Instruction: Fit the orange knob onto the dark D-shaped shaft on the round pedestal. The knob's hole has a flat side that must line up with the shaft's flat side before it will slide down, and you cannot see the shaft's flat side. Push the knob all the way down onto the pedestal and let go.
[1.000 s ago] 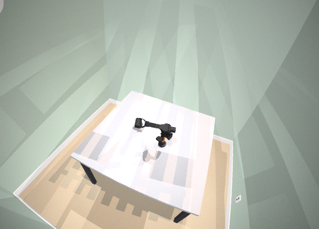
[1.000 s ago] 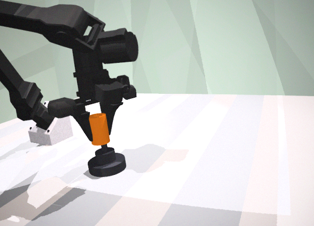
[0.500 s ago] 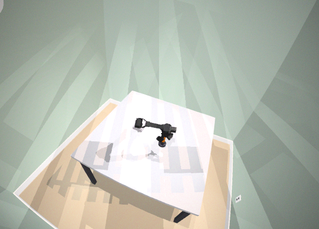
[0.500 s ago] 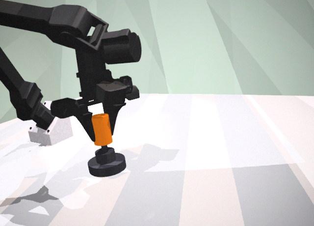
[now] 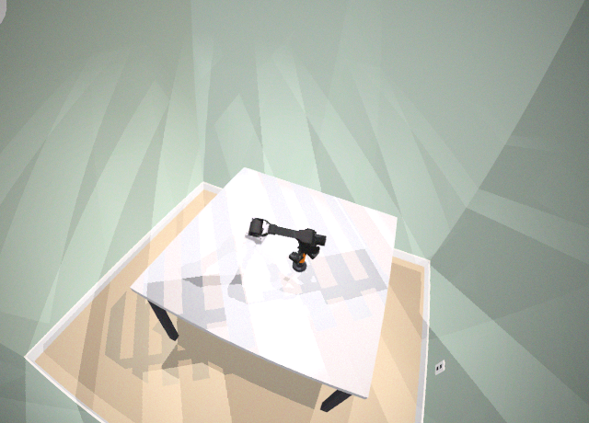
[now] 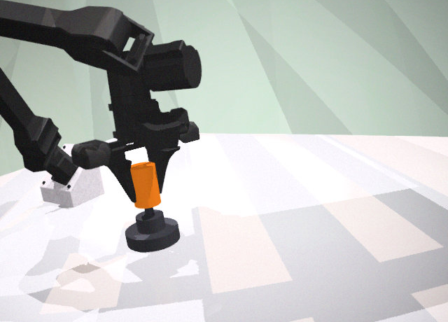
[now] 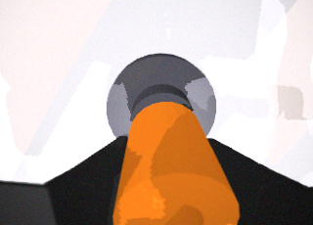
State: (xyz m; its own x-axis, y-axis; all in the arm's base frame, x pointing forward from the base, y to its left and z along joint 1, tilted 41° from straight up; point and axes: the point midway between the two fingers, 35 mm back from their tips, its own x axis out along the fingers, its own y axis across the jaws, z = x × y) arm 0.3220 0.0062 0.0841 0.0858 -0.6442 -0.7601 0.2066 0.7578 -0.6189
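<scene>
My gripper tip is now 2 cm below the orange knob. Round my gripper tip: dark round pedestal 4 cm below.
</scene>
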